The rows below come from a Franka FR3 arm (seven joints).
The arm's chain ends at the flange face. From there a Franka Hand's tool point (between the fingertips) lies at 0.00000 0.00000 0.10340 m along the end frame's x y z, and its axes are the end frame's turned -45 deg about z.
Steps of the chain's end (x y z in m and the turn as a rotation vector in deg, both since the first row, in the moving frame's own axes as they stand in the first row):
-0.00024, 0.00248, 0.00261, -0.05, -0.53, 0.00
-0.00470, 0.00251, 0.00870, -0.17, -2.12, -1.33
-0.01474, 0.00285, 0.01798, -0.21, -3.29, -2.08
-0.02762, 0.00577, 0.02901, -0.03, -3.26, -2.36
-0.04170, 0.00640, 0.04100, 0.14, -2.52, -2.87
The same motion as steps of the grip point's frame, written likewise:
-0.00266, 0.00097, 0.00261, 0.34, -0.41, 0.00
-0.00805, -0.00400, 0.00863, 1.38, -1.62, -1.33
-0.01697, -0.01225, 0.01781, 2.18, -2.47, -2.08
-0.02789, -0.01948, 0.02884, 2.28, -2.33, -2.36
-0.03713, -0.02828, 0.04090, 1.88, -1.68, -2.87

